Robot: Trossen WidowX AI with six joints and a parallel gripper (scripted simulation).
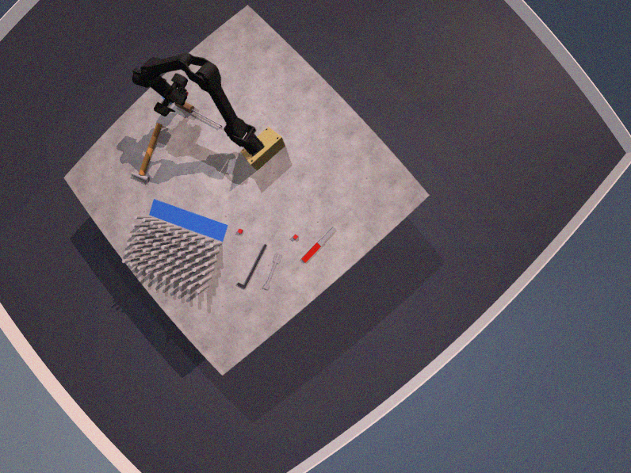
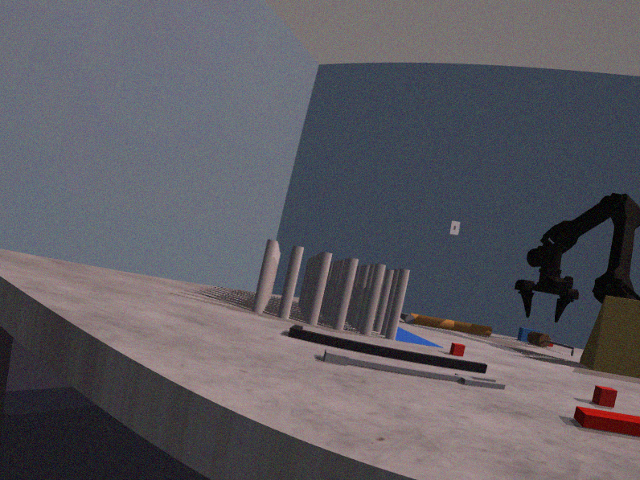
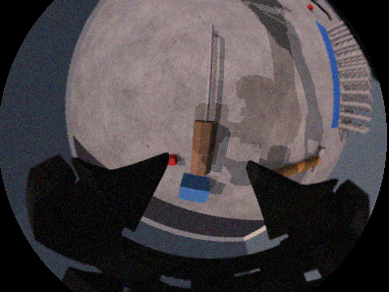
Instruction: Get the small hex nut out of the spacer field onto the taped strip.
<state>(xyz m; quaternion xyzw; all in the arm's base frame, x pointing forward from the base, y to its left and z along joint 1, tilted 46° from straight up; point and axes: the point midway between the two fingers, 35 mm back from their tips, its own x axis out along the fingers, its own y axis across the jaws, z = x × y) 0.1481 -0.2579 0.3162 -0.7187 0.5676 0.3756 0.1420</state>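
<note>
The blue cube lies 3 cm ahead of my gripper tip, 10 cm to the right of it and 5 cm below it. The rest, counted from my gripper tip: hook tool: 4 cm behind, 9 cm to the left, 6 cm below; then grey wrench: 13 cm ahead, 86 cm to the left, 7 cm below; then blue taped strip: 31 cm ahead, 43 cm to the left, 7 cm below.
</note>
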